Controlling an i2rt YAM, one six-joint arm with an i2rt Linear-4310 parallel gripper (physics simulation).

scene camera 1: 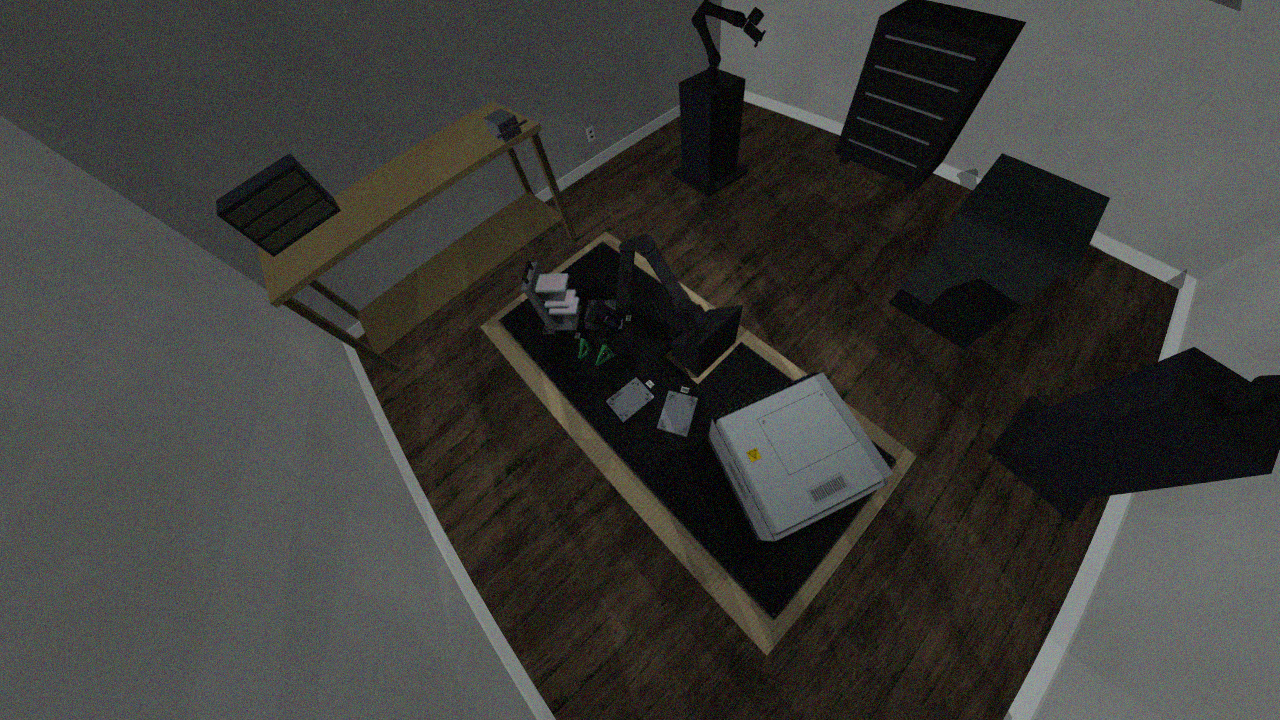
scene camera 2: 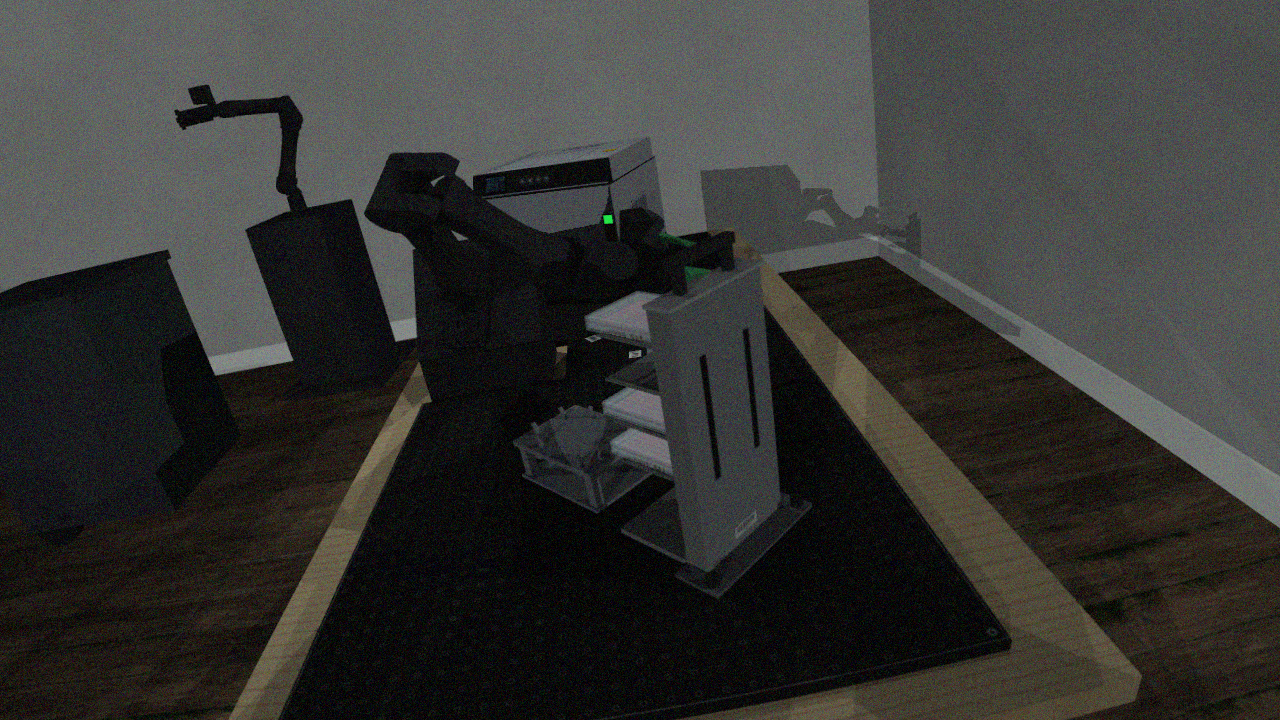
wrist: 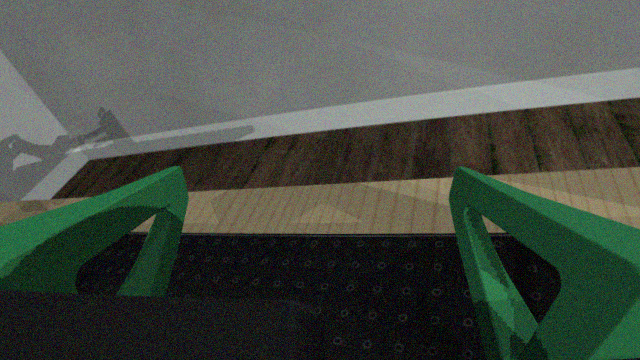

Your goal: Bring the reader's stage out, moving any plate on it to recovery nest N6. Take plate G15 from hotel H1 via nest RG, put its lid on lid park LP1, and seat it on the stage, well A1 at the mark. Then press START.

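Frame: origin at the arm's base, x up, y back, z right, level; metres.
Where they show: gripper, fingertip midpoint: (scene camera 1: 587,362) (scene camera 2: 710,261) (wrist: 318,181); arm's base, origin of the base link: (scene camera 1: 703,324) (scene camera 2: 471,298).
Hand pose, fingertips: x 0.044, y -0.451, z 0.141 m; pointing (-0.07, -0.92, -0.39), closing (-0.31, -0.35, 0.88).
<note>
Things, the pixels of their top centre, and the offset from my fingertips. Level surfaces: height alone.
- top plate, middle of its top: (scene camera 2: 652,310) (scene camera 1: 551,281) dx +0.067, dy +0.083, dz +0.383 m
- clear raised nest, middle of its top: (scene camera 2: 579,426) (scene camera 1: 602,308) dx -0.126, dy +0.214, dz +0.263 m
- white reader, middle of its top: (scene camera 2: 564,155) (scene camera 1: 801,443) dx +0.132, dy +0.305, dz -0.693 m
- black perforated board, its level: dx -0.202 m
My gripper (scene camera 1: 593,352) (scene camera 2: 694,257) (wrist: 318,181) is open, its green fingers wide apart with nothing between them. It is level beyond the hotel in scene camera 2, pointing across the board toward its long wooden edge. Hotel H1 (scene camera 1: 537,302) (scene camera 2: 726,411) is a grey tower holding several pale plates; the top plate (scene camera 2: 619,315) sits above a dark shelf. No plate label is readable. A clear raised nest (scene camera 1: 603,314) (scene camera 2: 572,452) stands beside the hotel. Two flat grey nests (scene camera 1: 631,399) (scene camera 1: 677,412) lie nearer the white reader (scene camera 1: 805,456) (scene camera 2: 554,205). The stage and START cannot be made out.
The black perforated board (scene camera 1: 689,483) (scene camera 2: 537,617) (wrist: 320,265) has a wooden border (scene camera 1: 572,429) (scene camera 2: 1011,573) (wrist: 320,205). My dark arm base (scene camera 1: 707,338) stands between the hotel and reader. A green light (scene camera 2: 607,219) shows at the reader's front. A wooden bench (scene camera 1: 402,183) stands away from the board.
</note>
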